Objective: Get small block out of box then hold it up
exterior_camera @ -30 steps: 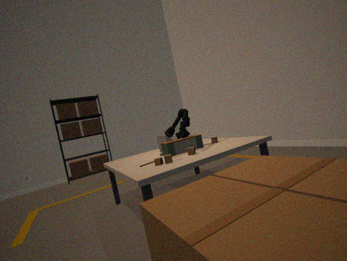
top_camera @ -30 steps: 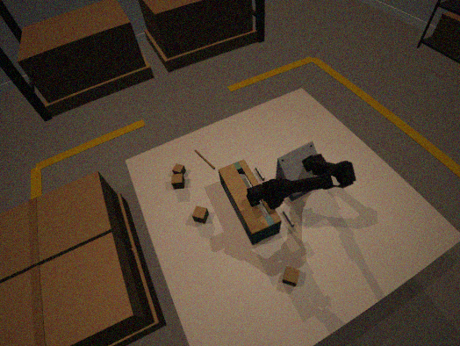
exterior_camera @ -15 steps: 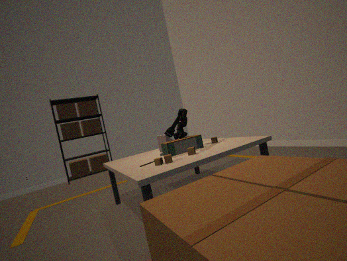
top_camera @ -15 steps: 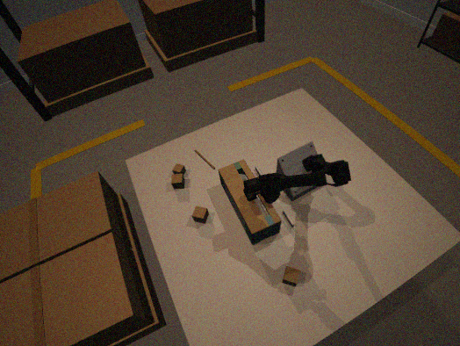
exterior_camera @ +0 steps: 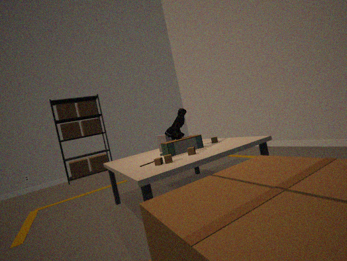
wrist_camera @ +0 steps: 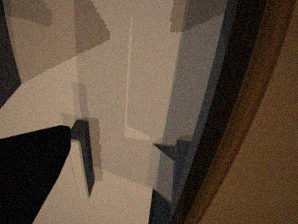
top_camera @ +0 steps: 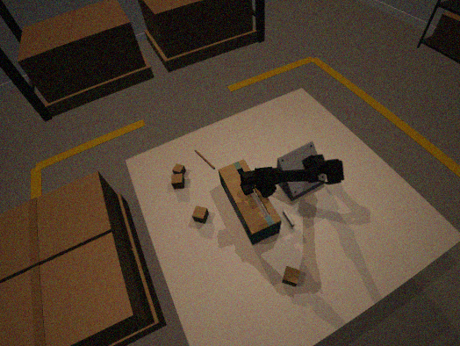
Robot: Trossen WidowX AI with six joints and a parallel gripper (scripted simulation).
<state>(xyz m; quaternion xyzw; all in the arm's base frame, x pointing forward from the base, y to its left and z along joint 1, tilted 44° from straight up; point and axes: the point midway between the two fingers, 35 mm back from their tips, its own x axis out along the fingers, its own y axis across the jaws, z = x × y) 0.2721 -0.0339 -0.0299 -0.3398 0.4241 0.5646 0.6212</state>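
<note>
Right now my gripper tip is 5 cm short of the purple block and 3 cm to the left of it. Also, from my gripper tip: long box (4 cm ahead, 3 cm to the left, 2 cm below); then thin wooden stick (38 cm to the right, 12 cm ahead, 8 cm below).
</note>
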